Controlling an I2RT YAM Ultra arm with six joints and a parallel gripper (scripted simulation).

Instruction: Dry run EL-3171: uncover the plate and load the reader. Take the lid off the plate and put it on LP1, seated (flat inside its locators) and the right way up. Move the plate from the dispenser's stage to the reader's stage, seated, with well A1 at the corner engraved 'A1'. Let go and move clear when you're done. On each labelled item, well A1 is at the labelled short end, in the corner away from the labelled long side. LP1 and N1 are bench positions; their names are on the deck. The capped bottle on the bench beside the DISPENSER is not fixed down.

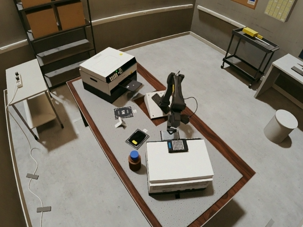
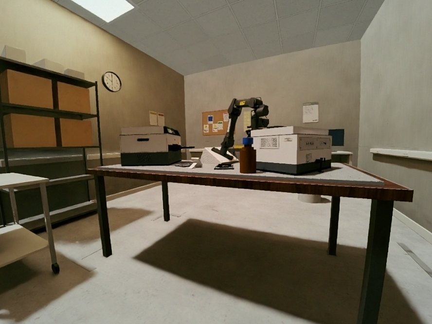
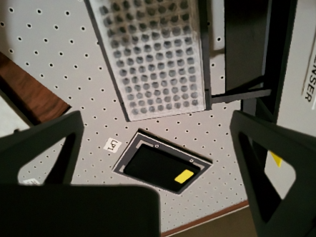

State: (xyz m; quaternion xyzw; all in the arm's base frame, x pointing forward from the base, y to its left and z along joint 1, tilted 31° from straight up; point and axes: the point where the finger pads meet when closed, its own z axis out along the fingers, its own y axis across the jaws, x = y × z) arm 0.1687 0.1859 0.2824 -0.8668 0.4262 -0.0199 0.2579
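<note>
My gripper is now 10 mm past the well plate and 90 mm above it. The rest, counted from my hand: label: 60 mm ahead, 200 mm to the right, 180 mm below.
</note>
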